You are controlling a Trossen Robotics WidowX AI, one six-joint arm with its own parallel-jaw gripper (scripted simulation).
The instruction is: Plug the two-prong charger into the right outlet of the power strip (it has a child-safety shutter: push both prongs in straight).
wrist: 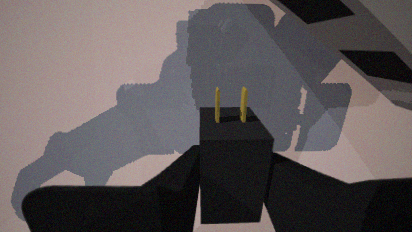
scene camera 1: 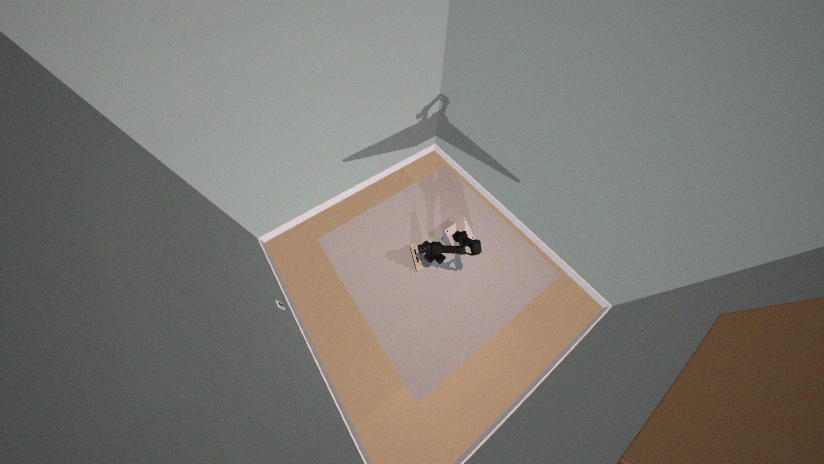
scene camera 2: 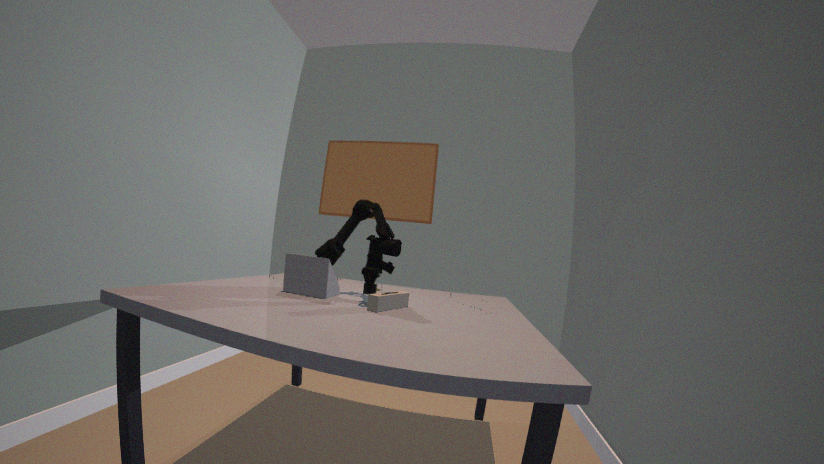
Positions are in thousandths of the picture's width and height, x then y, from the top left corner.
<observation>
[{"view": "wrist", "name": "gripper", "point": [545, 653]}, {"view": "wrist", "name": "black charger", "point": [572, 636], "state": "held by the gripper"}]
</observation>
